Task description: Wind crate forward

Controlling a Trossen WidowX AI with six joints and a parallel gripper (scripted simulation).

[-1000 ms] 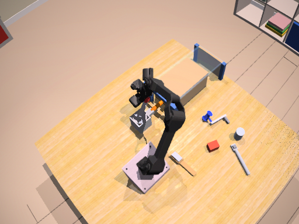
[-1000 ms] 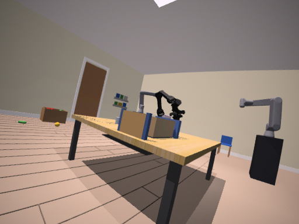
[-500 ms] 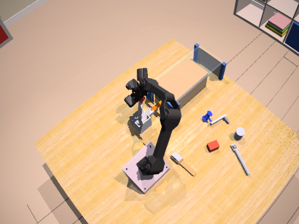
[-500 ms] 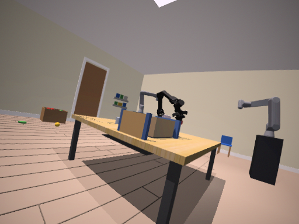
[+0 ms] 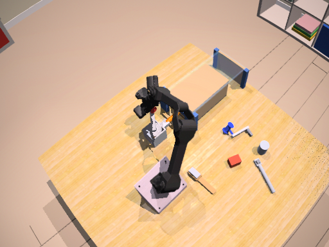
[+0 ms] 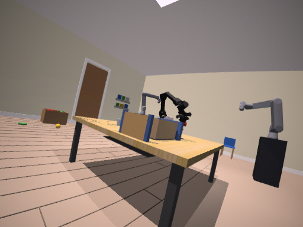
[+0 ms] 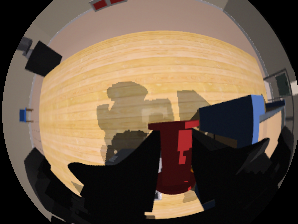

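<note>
The crank handle lies 2 cm behind my gripper tip, 5 cm to the right of it and 3 cm below it. Round my gripper tip: blue steel frame 10 cm ahead, 10 cm to the right, 3 cm below; winch 7 cm behind, 11 cm to the right, 10 cm below; red knob 2 cm to the right.
</note>
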